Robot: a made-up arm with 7 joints. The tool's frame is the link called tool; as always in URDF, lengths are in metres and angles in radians. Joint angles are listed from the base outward. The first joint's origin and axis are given. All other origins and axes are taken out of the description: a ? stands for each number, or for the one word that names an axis. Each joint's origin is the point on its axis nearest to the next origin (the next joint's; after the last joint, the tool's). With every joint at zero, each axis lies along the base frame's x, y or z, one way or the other. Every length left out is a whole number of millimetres.
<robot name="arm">
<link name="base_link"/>
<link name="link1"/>
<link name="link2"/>
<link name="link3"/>
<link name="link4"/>
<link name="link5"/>
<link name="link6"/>
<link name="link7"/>
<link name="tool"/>
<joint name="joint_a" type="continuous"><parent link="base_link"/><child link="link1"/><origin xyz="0.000 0.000 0.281" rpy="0.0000 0.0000 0.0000"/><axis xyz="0 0 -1"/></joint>
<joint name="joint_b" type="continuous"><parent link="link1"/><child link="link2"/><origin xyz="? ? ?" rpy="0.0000 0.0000 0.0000"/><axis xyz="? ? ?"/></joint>
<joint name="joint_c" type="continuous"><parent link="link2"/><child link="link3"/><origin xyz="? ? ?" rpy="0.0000 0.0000 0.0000"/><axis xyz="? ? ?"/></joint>
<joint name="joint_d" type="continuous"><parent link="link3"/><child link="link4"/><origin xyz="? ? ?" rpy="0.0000 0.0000 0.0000"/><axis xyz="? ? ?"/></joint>
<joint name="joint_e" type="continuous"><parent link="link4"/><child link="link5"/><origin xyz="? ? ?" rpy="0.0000 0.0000 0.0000"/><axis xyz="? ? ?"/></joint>
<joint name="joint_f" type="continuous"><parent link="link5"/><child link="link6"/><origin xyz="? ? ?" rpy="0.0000 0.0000 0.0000"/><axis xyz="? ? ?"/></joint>
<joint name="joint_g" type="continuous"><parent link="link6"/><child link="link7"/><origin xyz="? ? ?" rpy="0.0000 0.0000 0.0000"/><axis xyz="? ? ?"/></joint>
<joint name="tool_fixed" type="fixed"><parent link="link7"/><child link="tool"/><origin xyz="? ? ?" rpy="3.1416 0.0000 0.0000"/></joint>
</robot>
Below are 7 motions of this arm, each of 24 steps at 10 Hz.
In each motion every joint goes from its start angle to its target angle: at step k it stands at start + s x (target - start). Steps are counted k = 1, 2, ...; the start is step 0. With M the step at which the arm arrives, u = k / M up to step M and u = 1 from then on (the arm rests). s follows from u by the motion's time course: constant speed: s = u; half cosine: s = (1 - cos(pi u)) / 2; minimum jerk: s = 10 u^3 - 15 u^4 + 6 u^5.
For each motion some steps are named. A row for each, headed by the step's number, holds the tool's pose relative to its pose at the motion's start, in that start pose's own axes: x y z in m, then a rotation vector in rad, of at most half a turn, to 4 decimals.
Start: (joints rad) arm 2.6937 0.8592 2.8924 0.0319 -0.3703 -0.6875 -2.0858
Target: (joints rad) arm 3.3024 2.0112 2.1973 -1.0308 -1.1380 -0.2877 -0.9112
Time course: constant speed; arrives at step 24
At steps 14, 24:
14: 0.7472 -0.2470 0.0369 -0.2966 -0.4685 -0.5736
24: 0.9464 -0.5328 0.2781 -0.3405 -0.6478 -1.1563

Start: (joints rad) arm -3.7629 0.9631 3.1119 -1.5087 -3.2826 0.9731 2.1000
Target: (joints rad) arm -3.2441 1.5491 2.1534 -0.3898 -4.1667 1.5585 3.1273
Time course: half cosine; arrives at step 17
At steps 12, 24:
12: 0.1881 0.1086 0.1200 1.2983 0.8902 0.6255
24: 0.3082 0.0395 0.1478 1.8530 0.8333 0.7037

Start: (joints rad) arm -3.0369 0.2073 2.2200 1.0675 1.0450 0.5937 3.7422
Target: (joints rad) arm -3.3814 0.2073 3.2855 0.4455 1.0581 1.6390 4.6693
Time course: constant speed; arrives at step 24
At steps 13, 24:
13: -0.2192 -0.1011 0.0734 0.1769 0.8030 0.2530
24: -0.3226 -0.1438 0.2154 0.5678 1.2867 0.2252

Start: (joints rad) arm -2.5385 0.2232 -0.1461 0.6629 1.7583 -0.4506 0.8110
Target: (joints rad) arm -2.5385 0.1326 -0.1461 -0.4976 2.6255 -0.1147 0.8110
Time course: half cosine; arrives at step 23
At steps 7, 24:
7: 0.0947 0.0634 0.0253 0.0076 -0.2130 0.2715
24: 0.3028 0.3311 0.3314 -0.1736 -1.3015 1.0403

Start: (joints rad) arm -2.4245 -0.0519 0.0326 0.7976 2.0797 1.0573 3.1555
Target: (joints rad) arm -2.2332 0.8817 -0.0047 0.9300 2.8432 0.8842 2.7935
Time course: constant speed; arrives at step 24
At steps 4, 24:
4: 0.0880 0.1043 0.0236 -0.0458 -0.1122 0.1506
24: 0.2124 0.7511 0.2781 0.0040 -0.8878 0.7593

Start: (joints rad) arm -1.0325 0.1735 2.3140 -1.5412 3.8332 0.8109 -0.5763
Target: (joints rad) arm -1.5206 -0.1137 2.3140 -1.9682 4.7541 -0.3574 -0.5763
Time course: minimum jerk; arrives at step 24
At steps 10, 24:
10: 0.0159 -0.1081 0.0643 -0.1761 0.4325 0.4463
24: 0.1949 -0.2562 0.2238 -0.8447 1.0222 1.3786

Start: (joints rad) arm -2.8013 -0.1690 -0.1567 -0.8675 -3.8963 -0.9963 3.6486
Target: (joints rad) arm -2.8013 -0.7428 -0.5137 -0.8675 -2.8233 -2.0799 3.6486
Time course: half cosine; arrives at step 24
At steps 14, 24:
14: -0.2017 -0.0219 0.1246 0.2255 -0.4748 0.1464
24: -0.2955 -0.0614 0.2382 0.3586 -0.7396 0.0010

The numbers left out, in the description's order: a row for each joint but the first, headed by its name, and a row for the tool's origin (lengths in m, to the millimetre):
joint_b: xyz 0.000 -0.013 0.000, axis 0 1 0
joint_c: xyz 0.000 0.000 0.568, axis 0 0 -1
joint_d: xyz 0.000 -0.016 0.000, axis 0 1 0
joint_e: xyz 0.000 0.000 0.324, axis 0 0 -1
joint_f: xyz 0.000 0.000 0.000, axis 0 1 0
joint_g: xyz 0.000 0.000 0.116, axis 0 0 -1
tool: xyz 0.000 0.000 0.000

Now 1 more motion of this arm.
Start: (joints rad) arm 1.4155 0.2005 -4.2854 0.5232 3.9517 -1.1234 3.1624
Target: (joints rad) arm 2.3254 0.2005 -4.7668 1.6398 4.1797 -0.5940 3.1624
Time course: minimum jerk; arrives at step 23
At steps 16, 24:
16: 0.3123 -0.1659 -0.2094 -0.1080 -0.4605 0.7495
24: 0.4017 -0.1715 -0.2139 -0.1990 -0.5737 0.8525

